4 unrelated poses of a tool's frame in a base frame.
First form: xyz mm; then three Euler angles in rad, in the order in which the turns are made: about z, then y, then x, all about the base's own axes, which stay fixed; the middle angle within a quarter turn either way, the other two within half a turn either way.
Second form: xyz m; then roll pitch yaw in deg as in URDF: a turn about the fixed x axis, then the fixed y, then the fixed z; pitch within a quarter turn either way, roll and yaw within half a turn. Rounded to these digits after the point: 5 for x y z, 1 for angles.
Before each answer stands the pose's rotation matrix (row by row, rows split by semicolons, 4 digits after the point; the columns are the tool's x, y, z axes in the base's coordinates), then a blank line. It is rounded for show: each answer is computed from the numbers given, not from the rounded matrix.
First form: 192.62, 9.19, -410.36, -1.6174, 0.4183, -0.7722
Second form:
-0.0426 0.9128 0.4062; -0.7024 -0.3165 0.6376; 0.7105 -0.2582 0.6546

0.19262, 0.00919, -0.41036, -21.5, -45.3, -93.5
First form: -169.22, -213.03, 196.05, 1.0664, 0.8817, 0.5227
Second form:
0.3073 -0.5567 0.7718; 0.9448 0.0814 -0.3174; 0.1139 0.8267 0.5509

-0.16922, -0.21303, 0.19605, 56.3, -6.5, 72.0
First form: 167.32, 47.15, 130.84, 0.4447, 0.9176, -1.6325
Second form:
0.5486 -0.2614 0.7941; -0.7421 0.2853 0.6066; -0.3852 -0.9221 -0.0375

0.16732, 0.04715, 0.13084, -92.3, 22.7, -53.5
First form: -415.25, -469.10, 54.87, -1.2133, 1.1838, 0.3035
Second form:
0.1321 0.3535 0.9260; -0.7971 0.5932 -0.1128; -0.5892 -0.7233 0.3602

-0.41525, -0.46910, 0.05487, -63.5, 36.1, -80.6
